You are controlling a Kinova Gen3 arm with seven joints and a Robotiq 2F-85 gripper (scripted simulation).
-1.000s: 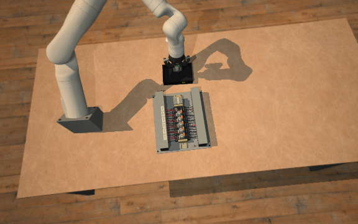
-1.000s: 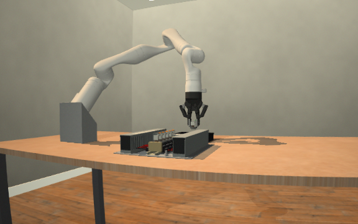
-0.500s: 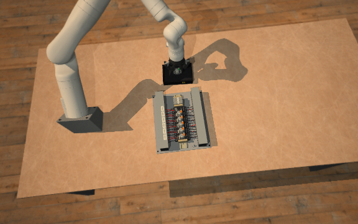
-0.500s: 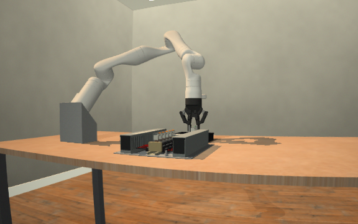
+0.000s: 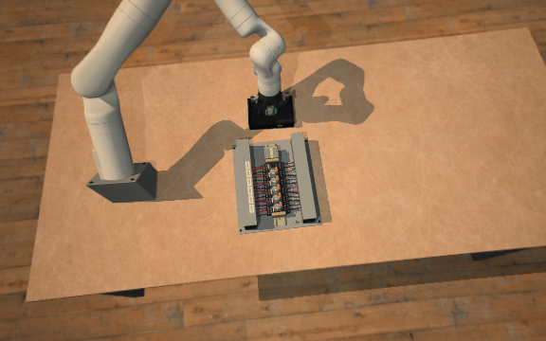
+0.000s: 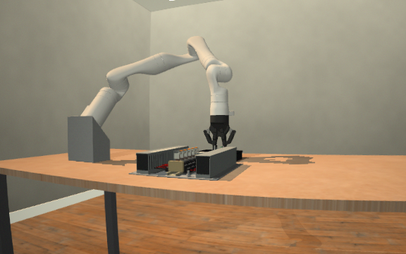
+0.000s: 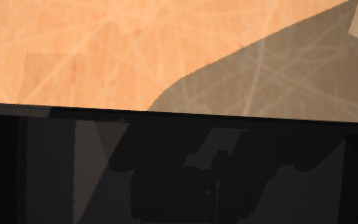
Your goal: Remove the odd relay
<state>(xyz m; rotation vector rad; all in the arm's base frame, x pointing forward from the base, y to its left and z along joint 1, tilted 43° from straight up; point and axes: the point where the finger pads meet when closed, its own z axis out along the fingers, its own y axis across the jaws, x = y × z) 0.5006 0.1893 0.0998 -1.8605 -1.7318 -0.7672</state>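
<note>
The black parts tray lies 20 mm below my hand. The rest, counted from my hand: relay panel: 270 mm to the right, 30 mm behind, 10 mm below.
</note>
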